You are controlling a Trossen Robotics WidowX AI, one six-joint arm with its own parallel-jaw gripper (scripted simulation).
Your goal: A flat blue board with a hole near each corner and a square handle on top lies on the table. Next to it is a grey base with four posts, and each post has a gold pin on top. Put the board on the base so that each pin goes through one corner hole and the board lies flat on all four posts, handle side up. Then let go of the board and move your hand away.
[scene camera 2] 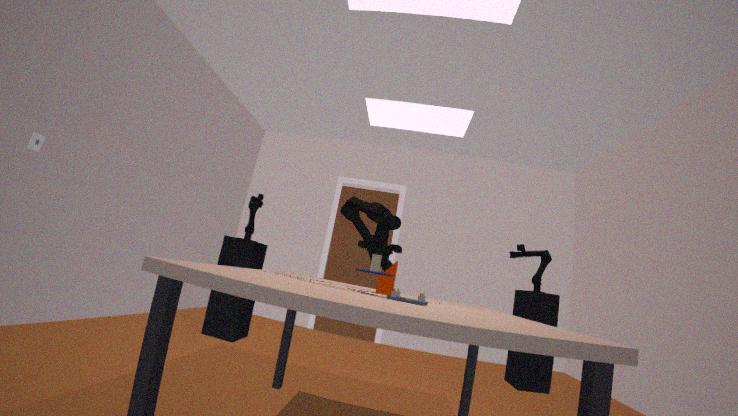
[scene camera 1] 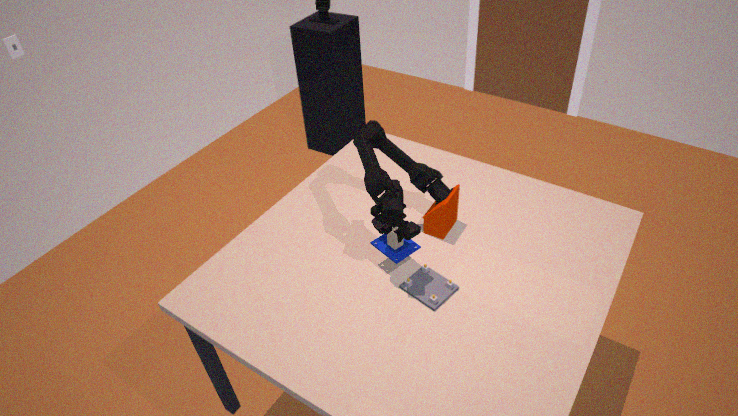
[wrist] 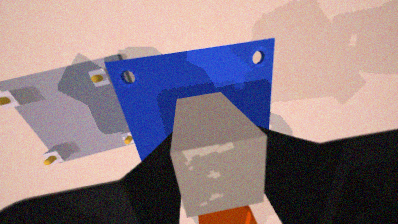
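Blue board carried by my gripper. Grey base also seen. Wrist view: my gripper shows.
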